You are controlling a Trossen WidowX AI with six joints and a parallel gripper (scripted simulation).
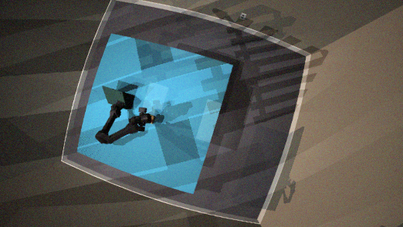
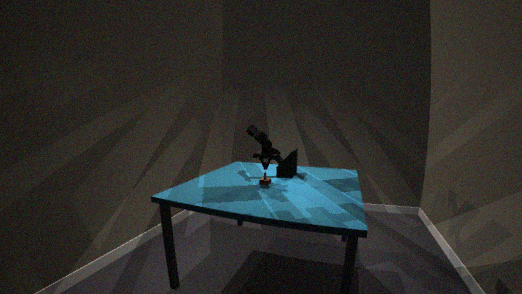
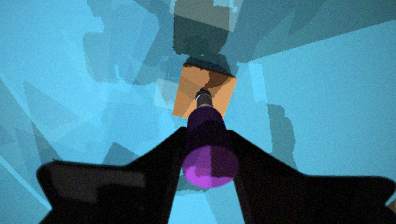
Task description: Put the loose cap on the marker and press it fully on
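My gripper tip is 110 mm above the orange holder block. The rest, counted from my gripper tip: purple cap 10 mm above.
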